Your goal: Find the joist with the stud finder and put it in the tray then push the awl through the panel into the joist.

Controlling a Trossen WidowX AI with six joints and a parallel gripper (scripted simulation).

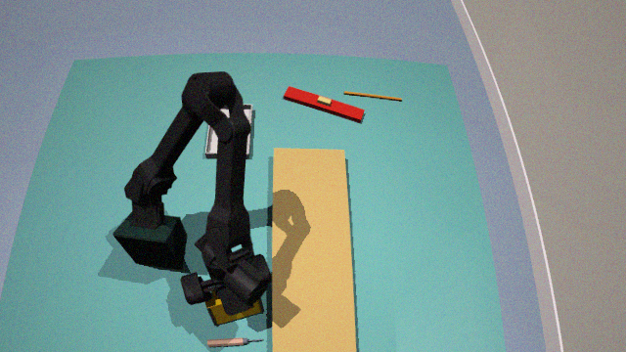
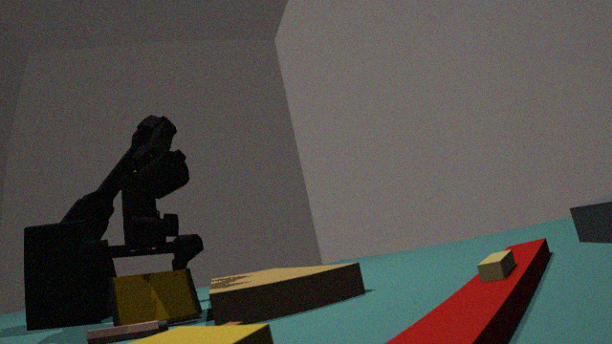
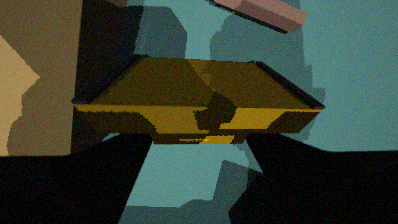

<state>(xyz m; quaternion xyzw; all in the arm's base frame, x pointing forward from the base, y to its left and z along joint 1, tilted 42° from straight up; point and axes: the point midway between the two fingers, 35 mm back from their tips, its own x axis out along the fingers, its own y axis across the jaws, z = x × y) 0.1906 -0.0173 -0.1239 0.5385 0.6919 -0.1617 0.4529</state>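
Now: the awl 11 cm to the right of my gripper tip, 4 cm ahead of it and 2 cm below it. From my gripper tip the other things lie so: stud finder 1 cm to the right, 1 cm behind; then square indicator 3 cm behind, 1 cm to the right, 1 cm below; then tray 45 cm to the left, 8 cm behind, 1 cm below.
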